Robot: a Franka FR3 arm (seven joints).
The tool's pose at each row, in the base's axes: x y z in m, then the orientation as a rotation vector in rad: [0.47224 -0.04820 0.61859 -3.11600 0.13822 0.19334]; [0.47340 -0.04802 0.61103 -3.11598 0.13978 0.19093]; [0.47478 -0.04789 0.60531 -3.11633 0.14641 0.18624]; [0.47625 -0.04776 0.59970 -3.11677 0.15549 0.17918]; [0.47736 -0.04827 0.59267 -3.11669 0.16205 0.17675]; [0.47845 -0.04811 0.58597 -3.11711 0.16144 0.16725]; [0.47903 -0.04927 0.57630 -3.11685 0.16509 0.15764]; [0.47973 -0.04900 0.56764 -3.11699 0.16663 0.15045]
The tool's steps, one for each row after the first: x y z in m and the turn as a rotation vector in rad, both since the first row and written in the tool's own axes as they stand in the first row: [0.00207 -0.00020 0.00736 0.00023 0.00154 0.00098]; [0.00413 -0.00039 0.01287 0.00025 0.00460 0.00520]; [0.00627 -0.00059 0.01826 0.00035 0.00919 0.01097]; [0.00828 -0.00010 0.02509 0.00057 0.01077 0.01515]; [0.01018 -0.00028 0.03161 0.00094 0.01684 0.01469]; [0.01205 0.00093 0.04110 0.00192 0.02296 0.01694]; [0.01380 0.00069 0.04962 0.00232 0.02756 0.01787]
